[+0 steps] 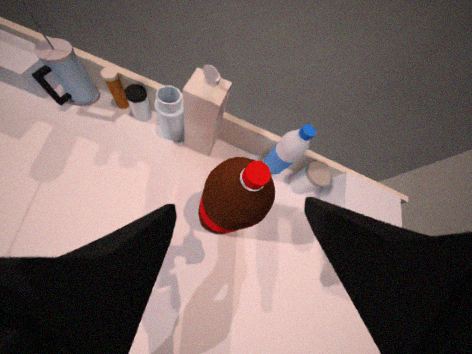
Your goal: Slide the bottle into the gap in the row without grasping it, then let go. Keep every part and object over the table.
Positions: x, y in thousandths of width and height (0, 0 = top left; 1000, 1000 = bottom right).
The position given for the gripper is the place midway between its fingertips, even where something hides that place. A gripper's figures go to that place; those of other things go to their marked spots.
Scene:
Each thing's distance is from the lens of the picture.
gripper (510, 586): 11 cm
brown bottle (505, 547): 22 cm
black-lidded jar (289, 270): 54 cm
white carton (435, 270): 37 cm
white box (734, 538): 55 cm
The marked spots on the white carton and the white box are 42 cm apart.

